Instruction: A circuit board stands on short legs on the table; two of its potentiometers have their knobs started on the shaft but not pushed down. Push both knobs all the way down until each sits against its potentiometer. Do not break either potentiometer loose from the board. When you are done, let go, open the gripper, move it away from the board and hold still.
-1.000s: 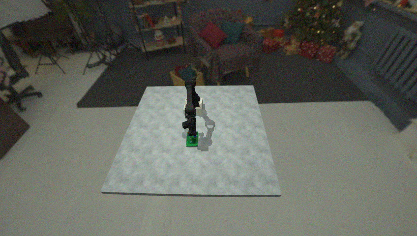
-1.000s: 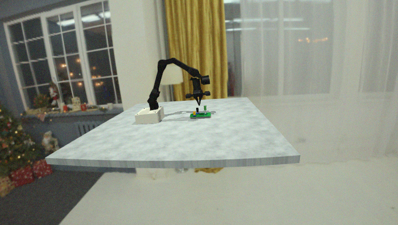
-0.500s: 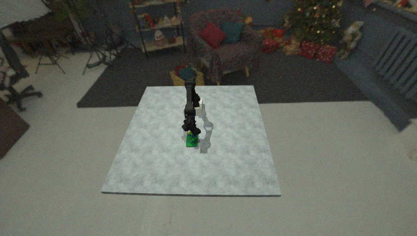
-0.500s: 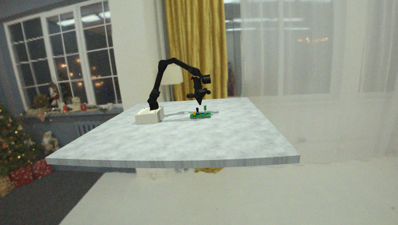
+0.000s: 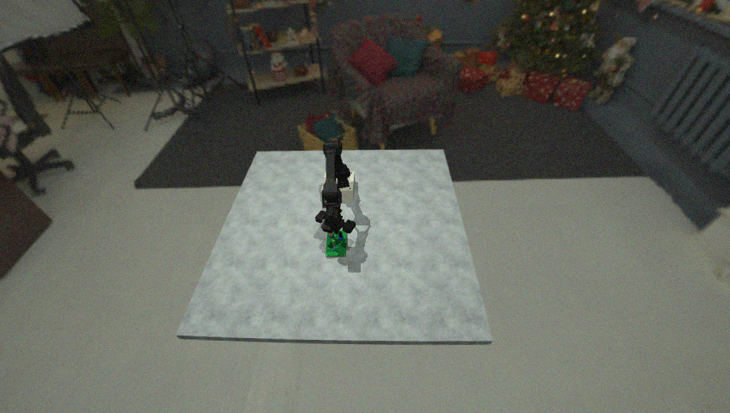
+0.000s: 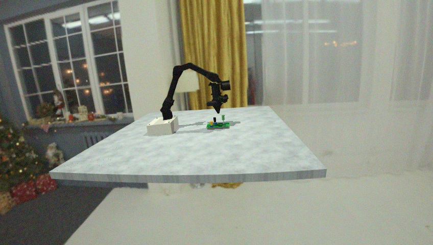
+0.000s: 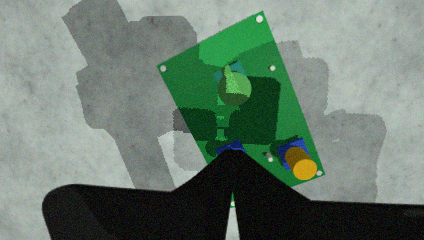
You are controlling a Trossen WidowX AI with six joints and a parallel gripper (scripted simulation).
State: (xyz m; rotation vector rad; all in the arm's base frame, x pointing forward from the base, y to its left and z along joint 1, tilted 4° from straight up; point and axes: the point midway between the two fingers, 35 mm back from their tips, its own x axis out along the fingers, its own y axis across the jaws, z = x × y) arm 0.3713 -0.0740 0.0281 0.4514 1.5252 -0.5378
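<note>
The green knob lies 3 cm below my gripper tip, 3 cm ahead of it and 2 cm to the right of it.
</note>
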